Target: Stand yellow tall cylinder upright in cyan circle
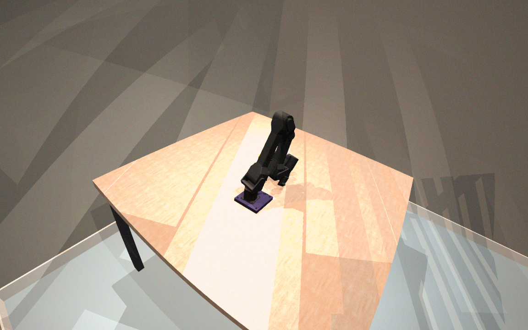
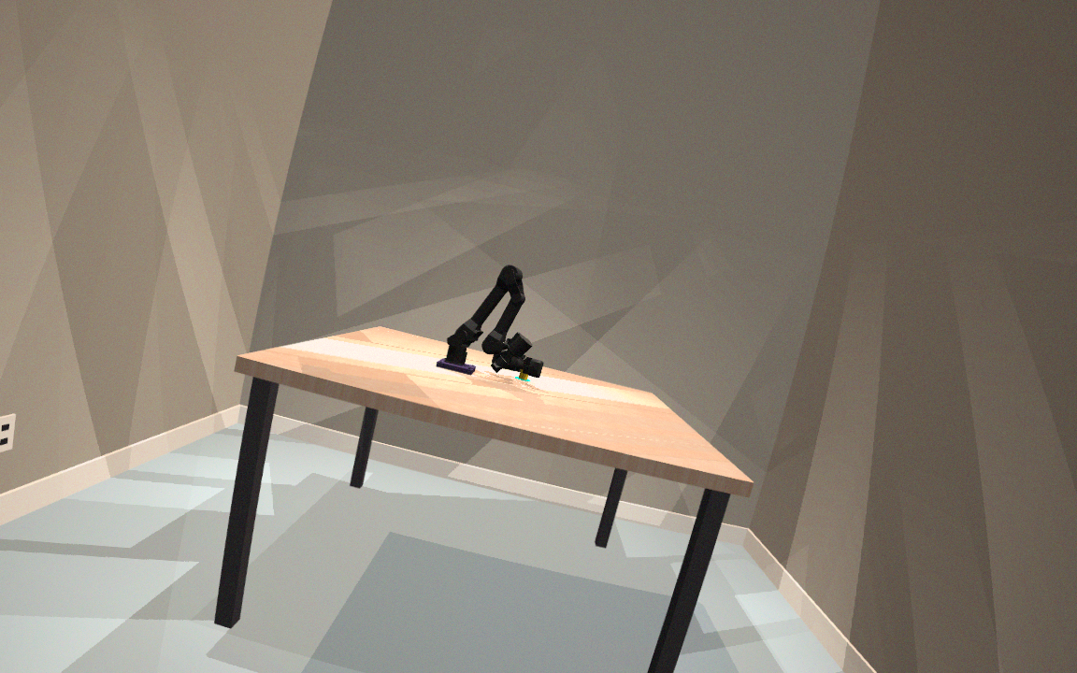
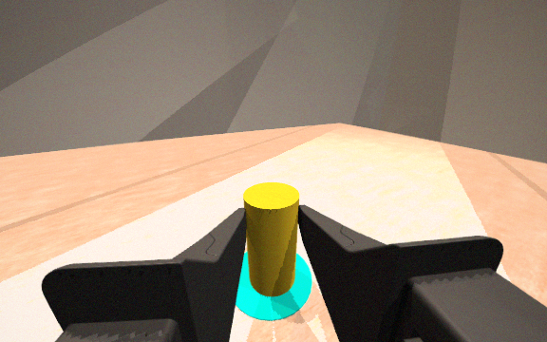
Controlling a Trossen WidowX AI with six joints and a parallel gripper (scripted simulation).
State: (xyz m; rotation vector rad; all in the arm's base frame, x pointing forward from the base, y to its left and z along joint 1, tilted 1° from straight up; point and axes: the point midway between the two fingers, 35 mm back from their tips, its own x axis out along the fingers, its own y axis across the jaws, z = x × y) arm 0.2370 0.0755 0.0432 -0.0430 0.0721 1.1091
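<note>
My gripper tip is now 20 mm above the yellow tall cylinder. Round my gripper tip: cyan circle: 60 mm below.
</note>
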